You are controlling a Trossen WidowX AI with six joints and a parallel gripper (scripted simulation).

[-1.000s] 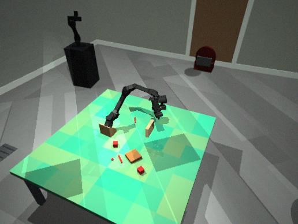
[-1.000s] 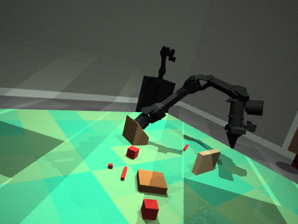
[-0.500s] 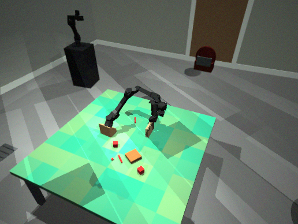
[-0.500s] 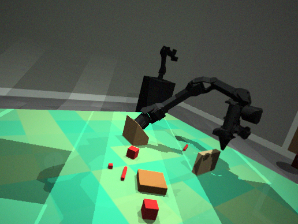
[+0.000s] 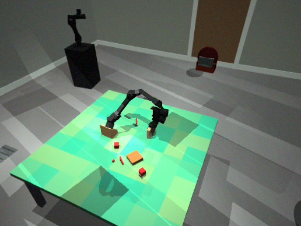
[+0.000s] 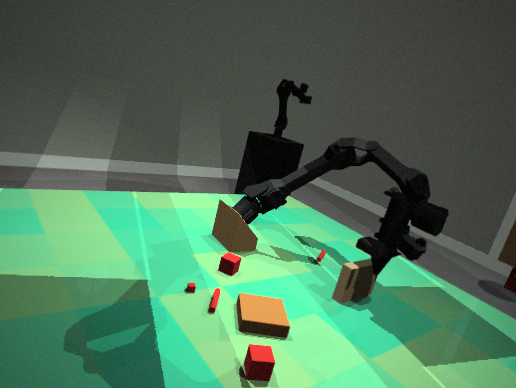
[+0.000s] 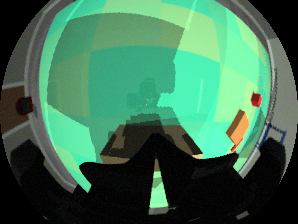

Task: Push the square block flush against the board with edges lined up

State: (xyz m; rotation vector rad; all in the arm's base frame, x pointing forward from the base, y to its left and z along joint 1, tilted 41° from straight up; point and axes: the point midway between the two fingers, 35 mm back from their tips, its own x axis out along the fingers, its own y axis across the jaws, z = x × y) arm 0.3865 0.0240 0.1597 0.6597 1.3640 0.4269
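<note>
Right now the board is 40 mm below my gripper tip, 40 mm behind it and 10 mm to the left of it. From my gripper tip the other things lie so: square block (310 mm to the right, 80 mm below, 80 mm behind); small red piece (390 mm to the right, 240 mm behind, 80 mm below).
</note>
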